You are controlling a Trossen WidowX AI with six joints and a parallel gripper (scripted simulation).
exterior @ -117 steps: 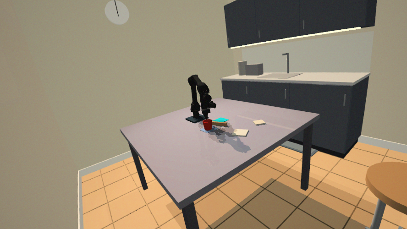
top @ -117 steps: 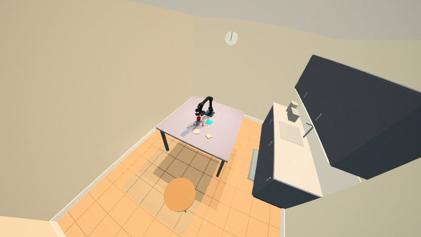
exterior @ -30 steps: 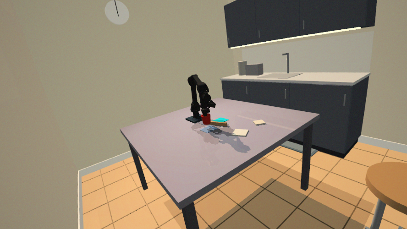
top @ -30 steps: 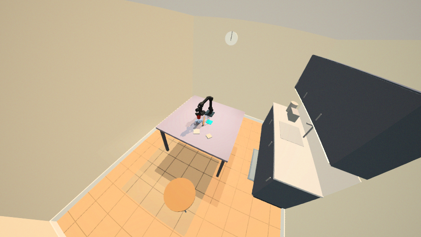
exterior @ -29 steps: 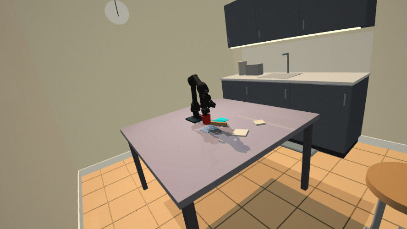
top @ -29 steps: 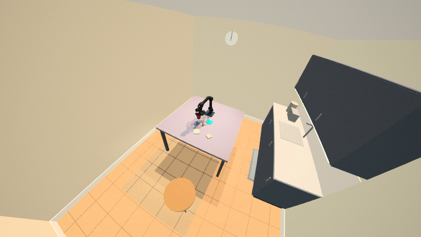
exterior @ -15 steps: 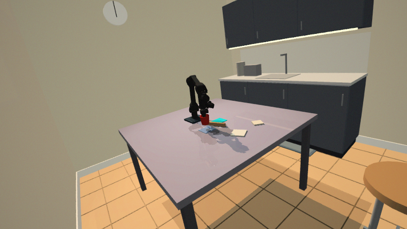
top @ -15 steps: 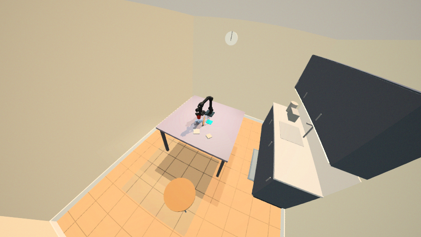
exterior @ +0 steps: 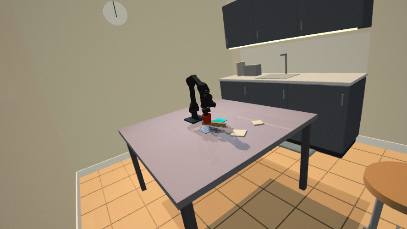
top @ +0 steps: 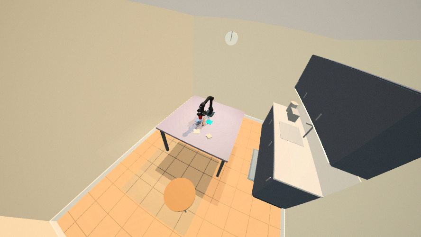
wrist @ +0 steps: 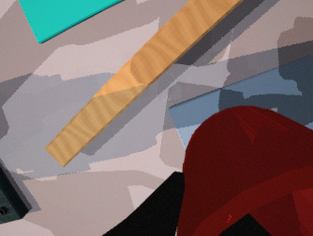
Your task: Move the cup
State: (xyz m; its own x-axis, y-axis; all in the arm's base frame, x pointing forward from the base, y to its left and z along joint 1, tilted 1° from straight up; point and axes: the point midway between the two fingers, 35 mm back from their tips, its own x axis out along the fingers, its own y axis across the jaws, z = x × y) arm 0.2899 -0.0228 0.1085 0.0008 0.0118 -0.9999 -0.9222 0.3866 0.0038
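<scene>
My gripper tip is now 140 mm to the right of the turquoise pad, 90 mm above it and 50 mm past it. Round my gripper tip: red cup: 30 mm ahead, 10 mm to the right; wooden bar: 80 mm below, 50 mm to the left; pale blue pad: 90 mm below, 50 mm ahead, 30 mm to the right.
</scene>
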